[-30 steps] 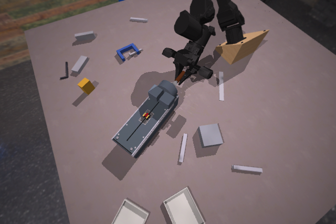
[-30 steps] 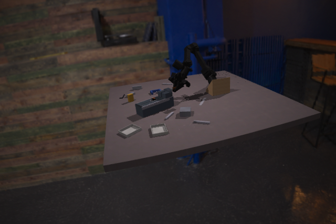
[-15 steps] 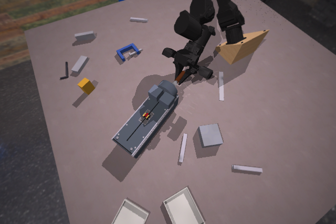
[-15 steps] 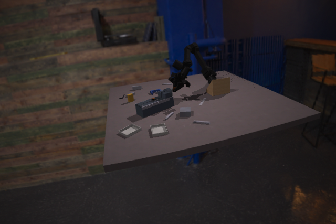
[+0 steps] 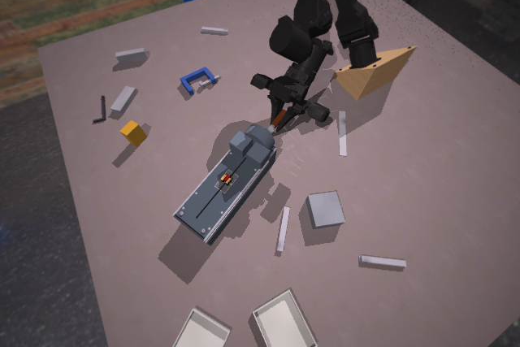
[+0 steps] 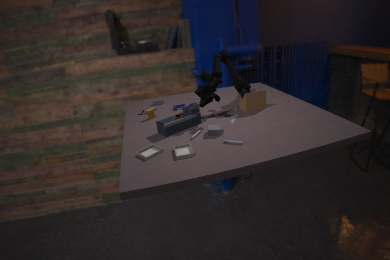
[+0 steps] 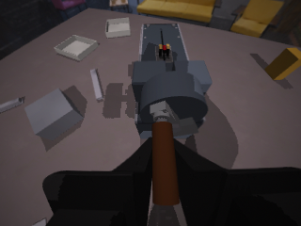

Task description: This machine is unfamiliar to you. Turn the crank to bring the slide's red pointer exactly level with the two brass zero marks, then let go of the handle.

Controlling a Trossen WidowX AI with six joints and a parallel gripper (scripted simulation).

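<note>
The brown crank handle lies 2 cm behind my gripper tip, 1 cm to the right of it and 2 cm above it. From my gripper tip the other things lie so: grey block (1 cm behind, 21 cm to the left, 7 cm below); blue clamp (6 cm ahead, 32 cm to the right, 8 cm below); red pointer (15 cm ahead, 5 cm to the left, 1 cm below).
</note>
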